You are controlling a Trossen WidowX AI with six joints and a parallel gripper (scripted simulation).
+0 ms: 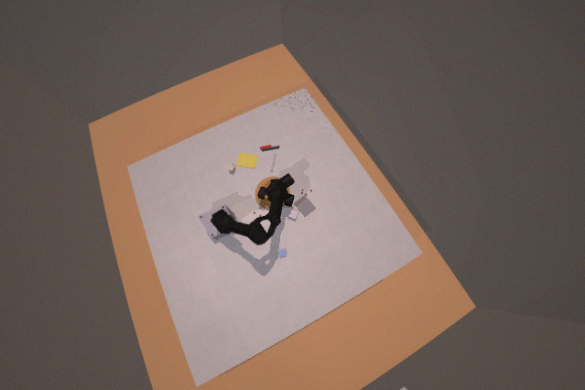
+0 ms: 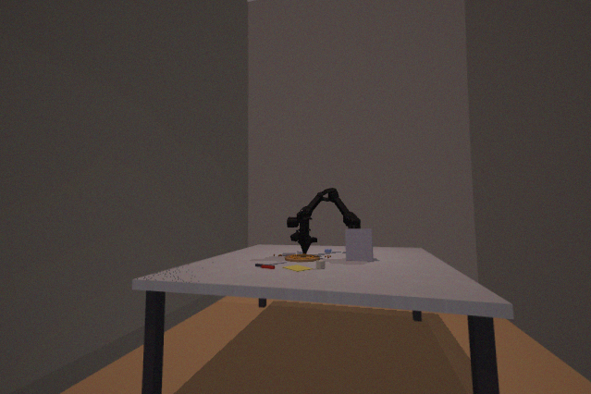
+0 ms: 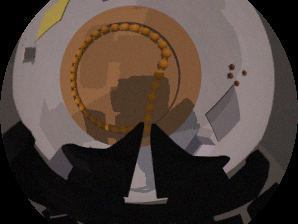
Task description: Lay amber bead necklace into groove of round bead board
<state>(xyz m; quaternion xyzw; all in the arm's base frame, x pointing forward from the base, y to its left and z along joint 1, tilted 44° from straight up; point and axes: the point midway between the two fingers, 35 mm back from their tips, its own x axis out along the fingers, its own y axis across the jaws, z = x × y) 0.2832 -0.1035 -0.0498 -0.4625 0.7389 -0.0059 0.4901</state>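
My gripper tip is now 60 mm to the right of the round bead board and 10 mm above it. Round my gripper tip: blue cube 260 mm to the right, 120 mm behind, 10 mm below; then thin grey bar 230 mm to the left, 110 mm ahead, 20 mm below; then grey square plate 120 mm ahead, 100 mm to the right, 20 mm below.
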